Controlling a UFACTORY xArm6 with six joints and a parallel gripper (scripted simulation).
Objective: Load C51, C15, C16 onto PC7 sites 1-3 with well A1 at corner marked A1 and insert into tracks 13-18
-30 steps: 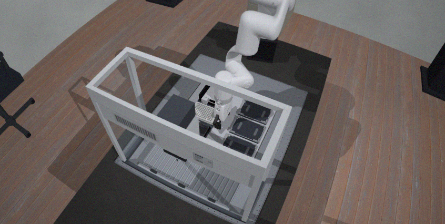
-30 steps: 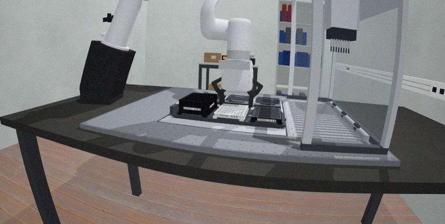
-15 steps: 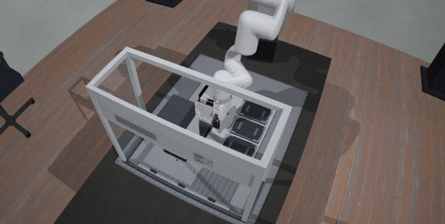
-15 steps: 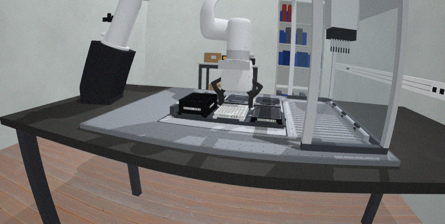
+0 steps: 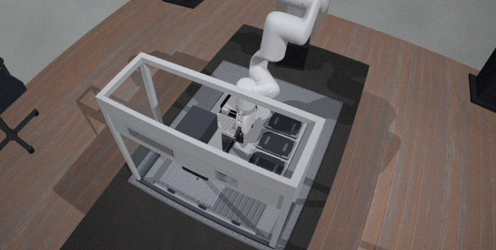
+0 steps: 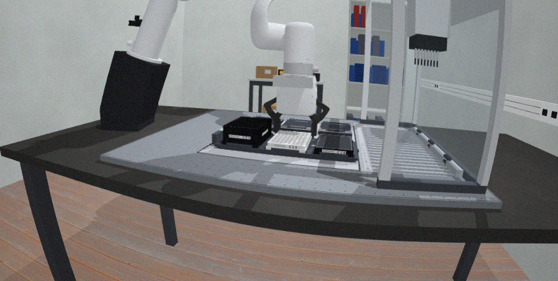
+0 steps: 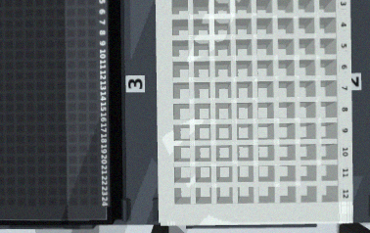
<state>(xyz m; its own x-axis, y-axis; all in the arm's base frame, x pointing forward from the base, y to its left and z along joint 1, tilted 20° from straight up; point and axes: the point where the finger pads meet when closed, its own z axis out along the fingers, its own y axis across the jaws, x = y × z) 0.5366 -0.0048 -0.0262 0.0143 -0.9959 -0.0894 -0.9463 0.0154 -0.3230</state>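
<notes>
Right now the apron is 1 cm behind my hand, 1 cm to the left of it and 1 cm below it. From my hand the other things lie so: dark carrier PC7: 8 cm to the right; then white 96-well plate C15: 8 cm to the right; then nest S3: 10 cm ahead, 14 cm to the left, 1 cm below.
</notes>
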